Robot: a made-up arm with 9 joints.
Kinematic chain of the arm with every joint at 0, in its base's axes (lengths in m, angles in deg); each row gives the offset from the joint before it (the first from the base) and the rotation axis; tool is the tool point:
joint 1: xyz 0 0 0.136 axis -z
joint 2: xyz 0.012 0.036 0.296 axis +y
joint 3: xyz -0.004 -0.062 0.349 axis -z
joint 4: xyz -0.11 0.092 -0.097 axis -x
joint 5: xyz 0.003 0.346 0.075 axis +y
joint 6: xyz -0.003 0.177 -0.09 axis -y
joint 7: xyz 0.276 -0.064 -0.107 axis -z
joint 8: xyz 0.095 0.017 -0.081 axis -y
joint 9: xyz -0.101 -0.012 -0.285 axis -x
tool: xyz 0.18 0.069 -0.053
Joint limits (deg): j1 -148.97..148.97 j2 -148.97..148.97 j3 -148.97..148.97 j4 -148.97..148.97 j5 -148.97..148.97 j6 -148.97..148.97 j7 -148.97..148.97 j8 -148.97..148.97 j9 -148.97..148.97
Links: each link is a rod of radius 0.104 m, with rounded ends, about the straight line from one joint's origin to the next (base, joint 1, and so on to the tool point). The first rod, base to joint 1, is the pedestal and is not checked.
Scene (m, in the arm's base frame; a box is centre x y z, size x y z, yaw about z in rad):
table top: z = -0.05
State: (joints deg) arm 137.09 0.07 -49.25 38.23 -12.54 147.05 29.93 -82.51 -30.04
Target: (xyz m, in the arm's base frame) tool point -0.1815 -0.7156 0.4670
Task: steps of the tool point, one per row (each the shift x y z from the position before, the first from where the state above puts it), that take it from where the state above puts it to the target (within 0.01 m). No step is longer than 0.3 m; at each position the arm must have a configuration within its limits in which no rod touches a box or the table.
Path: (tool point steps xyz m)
1: 0.0072 -0.2602 0.0180
2: -0.0801 -0.2497 0.0057
3: -0.1583 -0.2084 -0.0081
4: -0.2169 -0.1420 -0.0218
5: -0.2481 -0.0592 -0.0341
6: -0.2473 0.0284 -0.0437

